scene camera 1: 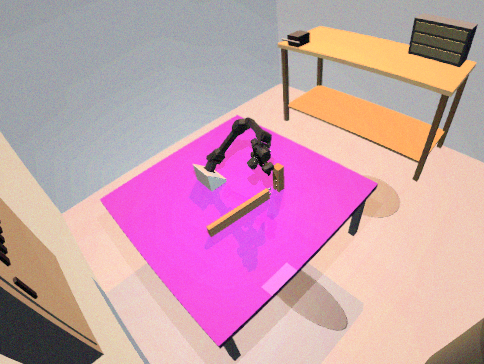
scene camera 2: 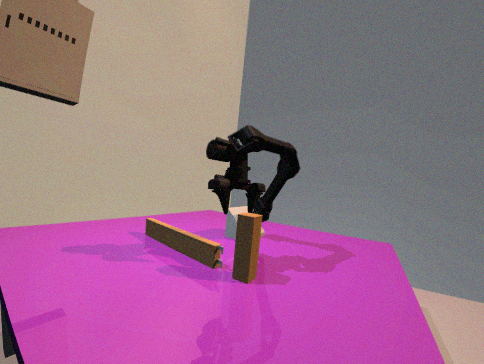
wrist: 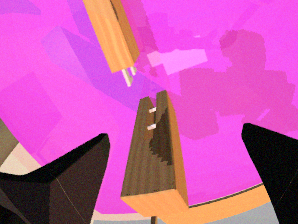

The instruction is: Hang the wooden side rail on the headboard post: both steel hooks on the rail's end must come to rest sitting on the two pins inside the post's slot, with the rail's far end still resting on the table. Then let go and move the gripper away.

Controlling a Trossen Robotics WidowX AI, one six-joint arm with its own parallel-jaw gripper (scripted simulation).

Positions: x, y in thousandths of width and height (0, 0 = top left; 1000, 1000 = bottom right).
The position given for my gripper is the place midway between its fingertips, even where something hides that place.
My gripper (scene camera 2: 493, 589) is open, with nothing in its grasp. Further things: a wooden side rail (scene camera 2: 425, 691) and a headboard post (scene camera 2: 511, 666).
The wooden side rail shows as well in scene camera 1 (scene camera 1: 509, 570). My gripper also shows in the wrist view (wrist: 602, 605). The headboard post shows as well in the wrist view (wrist: 518, 797).
